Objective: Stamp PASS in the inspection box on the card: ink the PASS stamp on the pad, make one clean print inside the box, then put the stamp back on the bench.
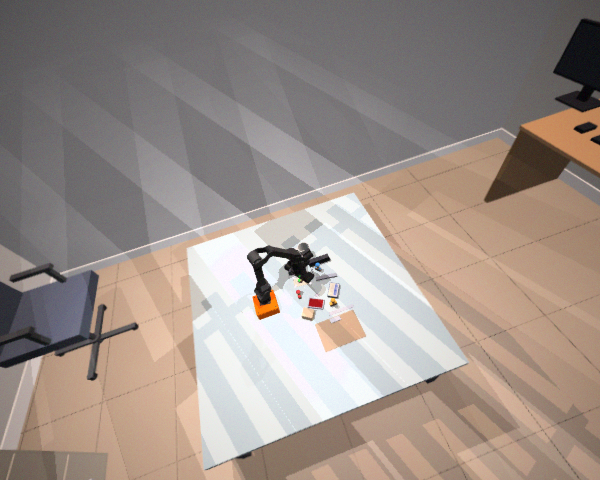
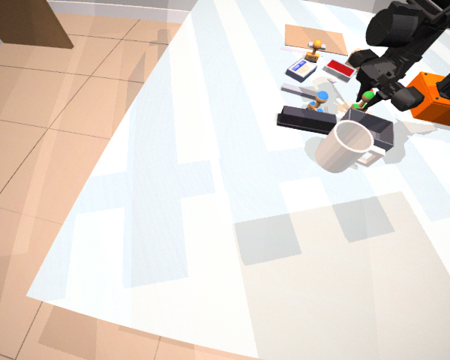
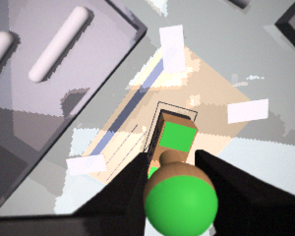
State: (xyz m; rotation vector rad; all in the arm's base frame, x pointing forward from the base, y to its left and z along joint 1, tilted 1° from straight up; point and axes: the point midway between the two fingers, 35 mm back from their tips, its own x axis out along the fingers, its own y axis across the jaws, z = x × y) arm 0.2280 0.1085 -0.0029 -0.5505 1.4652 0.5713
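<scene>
Right now the green-knobbed stamp is right at my gripper tip. Round my gripper tip: grey tray 10 mm behind, 90 mm to the left, 10 mm below; red-knobbed stamp 30 mm behind, 100 mm to the right, 10 mm below; card 30 mm below.
</scene>
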